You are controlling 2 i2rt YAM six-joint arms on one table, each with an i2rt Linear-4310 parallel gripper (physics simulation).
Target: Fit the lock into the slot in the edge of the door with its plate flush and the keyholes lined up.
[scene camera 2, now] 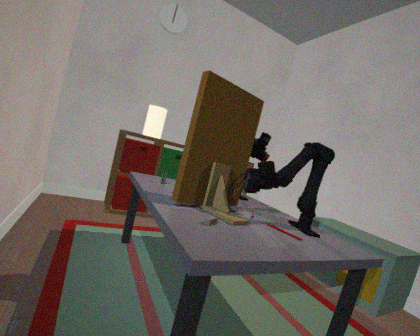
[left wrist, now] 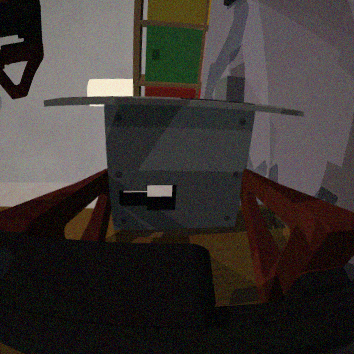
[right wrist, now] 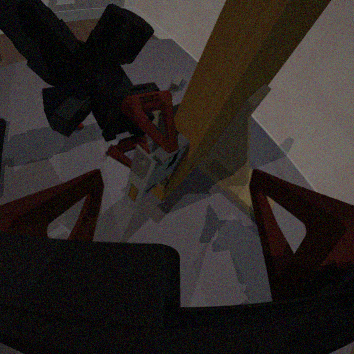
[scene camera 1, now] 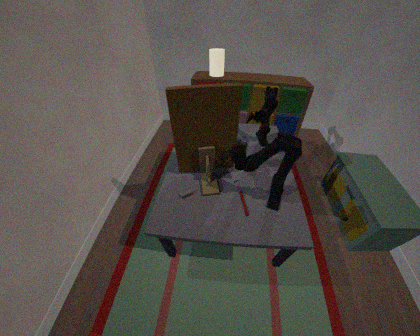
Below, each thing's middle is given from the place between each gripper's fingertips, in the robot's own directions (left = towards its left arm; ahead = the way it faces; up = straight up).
Labels:
Right now the wooden stand (scene camera 2: pixel 215 202) is 220 mm ahead of my left hand, 50 mm to the left of it and 60 mm below it. The rest, counted from my left hand: brown door (scene camera 2: pixel 225 118) 220 mm ahead, 50 mm to the left, 140 mm above.
My right gripper is now 280 mm short of the brown door, 110 mm to the right of it and 10 mm below it. From my right hand the other things lie so: wooden stand 280 mm ahead, 110 mm to the left, 190 mm below.

